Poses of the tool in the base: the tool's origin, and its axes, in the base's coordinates. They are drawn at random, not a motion.
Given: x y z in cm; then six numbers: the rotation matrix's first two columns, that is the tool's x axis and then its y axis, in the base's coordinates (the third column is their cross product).
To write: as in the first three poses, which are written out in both.
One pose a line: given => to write
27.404 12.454 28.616 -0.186 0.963 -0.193 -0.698 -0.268 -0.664 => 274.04 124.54 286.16; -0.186 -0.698 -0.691; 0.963 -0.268 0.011; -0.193 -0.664 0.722
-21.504 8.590 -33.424 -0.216 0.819 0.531 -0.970 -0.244 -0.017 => -215.04 85.90 -334.24; -0.216 -0.970 0.116; 0.819 -0.244 -0.519; 0.531 -0.017 0.847
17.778 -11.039 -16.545 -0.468 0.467 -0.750 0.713 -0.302 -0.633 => 177.78 -110.39 -165.45; -0.468 0.713 -0.522; 0.467 -0.302 -0.831; -0.750 -0.633 -0.192
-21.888 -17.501 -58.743 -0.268 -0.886 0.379 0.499 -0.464 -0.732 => -218.88 -175.01 -587.43; -0.268 0.499 0.824; -0.886 -0.464 -0.007; 0.379 -0.732 0.566
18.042 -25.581 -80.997 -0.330 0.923 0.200 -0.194 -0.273 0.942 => 180.42 -255.81 -809.97; -0.330 -0.194 0.924; 0.923 -0.273 0.272; 0.200 0.942 0.269
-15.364 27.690 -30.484 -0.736 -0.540 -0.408 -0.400 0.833 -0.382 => -153.64 276.90 -304.84; -0.736 -0.400 0.546; -0.540 0.833 -0.118; -0.408 -0.382 -0.829
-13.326 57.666 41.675 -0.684 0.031 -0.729 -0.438 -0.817 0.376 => -133.26 576.66 416.75; -0.684 -0.438 -0.584; 0.031 -0.817 0.576; -0.729 0.376 0.572
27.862 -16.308 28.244 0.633 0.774 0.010 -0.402 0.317 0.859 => 278.62 -163.08 282.44; 0.633 -0.402 0.662; 0.774 0.317 -0.548; 0.010 0.859 0.512
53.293 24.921 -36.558 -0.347 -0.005 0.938 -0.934 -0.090 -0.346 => 532.93 249.21 -365.58; -0.347 -0.934 0.086; -0.005 -0.090 -0.996; 0.938 -0.346 0.027
